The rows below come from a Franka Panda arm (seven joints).
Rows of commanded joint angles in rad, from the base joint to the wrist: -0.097, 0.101, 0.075, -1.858, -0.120, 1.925, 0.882; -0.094, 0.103, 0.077, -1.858, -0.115, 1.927, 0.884; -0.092, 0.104, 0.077, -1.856, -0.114, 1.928, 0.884; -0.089, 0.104, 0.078, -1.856, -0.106, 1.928, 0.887; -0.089, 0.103, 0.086, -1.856, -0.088, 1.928, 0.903; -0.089, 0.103, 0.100, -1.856, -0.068, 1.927, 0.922; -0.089, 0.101, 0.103, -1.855, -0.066, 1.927, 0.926; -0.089, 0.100, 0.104, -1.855, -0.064, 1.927, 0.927; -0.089, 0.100, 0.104, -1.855, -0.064, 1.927, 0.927; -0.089, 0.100, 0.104, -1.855, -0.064, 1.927, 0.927; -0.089, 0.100, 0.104, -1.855, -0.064, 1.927, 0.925; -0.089, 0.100, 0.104, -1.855, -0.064, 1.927, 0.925; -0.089, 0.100, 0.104, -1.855, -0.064, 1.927, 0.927; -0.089, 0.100, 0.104, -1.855, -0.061, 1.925, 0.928; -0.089, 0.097, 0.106, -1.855, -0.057, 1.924, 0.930; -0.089, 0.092, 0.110, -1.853, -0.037, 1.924, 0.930; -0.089, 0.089, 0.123, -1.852, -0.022, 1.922, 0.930; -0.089, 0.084, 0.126, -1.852, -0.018, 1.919, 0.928; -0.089, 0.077, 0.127, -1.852, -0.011, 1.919, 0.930; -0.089, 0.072, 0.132, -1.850, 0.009, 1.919, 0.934; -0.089, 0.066, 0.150, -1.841, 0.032, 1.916, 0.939; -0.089, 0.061, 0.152, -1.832, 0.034, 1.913, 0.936; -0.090, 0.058, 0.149, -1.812, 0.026, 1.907, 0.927; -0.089, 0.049, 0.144, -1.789, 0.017, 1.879, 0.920
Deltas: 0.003, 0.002, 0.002, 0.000, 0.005, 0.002, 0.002; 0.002, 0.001, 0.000, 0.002, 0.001, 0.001, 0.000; 0.003, 0.000, 0.001, 0.000, 0.008, 0.000, 0.003; 0.000, -0.001, 0.008, 0.000, 0.018, 0.000, 0.016; 0.000, 0.000, 0.014, 0.000, 0.020, -0.001, 0.019; 0.000, -0.002, 0.003, 0.001, 0.002, 0.000, 0.004; 0.000, -0.001, 0.001, 0.000, 0.002, 0.000, 0.001; 0.000, 0.000, 0.000, 0.000, 0.000, 0.000, 0.000; 0.000, 0.000, 0.000, 0.000, 0.000, 0.000, 0.000; 0.000, 0.000, 0.000, 0.000, 0.000, 0.000, -0.002; 0.000, 0.000, 0.000, 0.000, 0.000, 0.000, 0.000; 0.000, 0.000, 0.000, 0.000, 0.000, 0.000, 0.002; 0.000, 0.000, 0.000, 0.000, 0.003, -0.002, 0.001; 0.000, -0.003, 0.002, 0.000, 0.004, -0.001, 0.002; 0.000, -0.005, 0.004, 0.002, 0.020, 0.000, 0.000; 0.000, -0.003, 0.013, 0.001, 0.015, -0.002, 0.000; 0.000, -0.005, 0.003, 0.000, 0.004, -0.003, -0.002; 0.000, -0.007, 0.001, 0.000, 0.007, 0.000, 0.002; 0.000, -0.005, 0.005, 0.002, 0.020, 0.000, 0.004; 0.000, -0.006, 0.018, 0.009, 0.023, -0.003, 0.005; 0.000, -0.005, 0.002, 0.009, 0.002, -0.003, -0.003; -0.001, -0.003, -0.003, 0.020, -0.008, -0.006, -0.009; 0.001, -0.009, -0.005, 0.023, -0.009, -0.028, -0.007
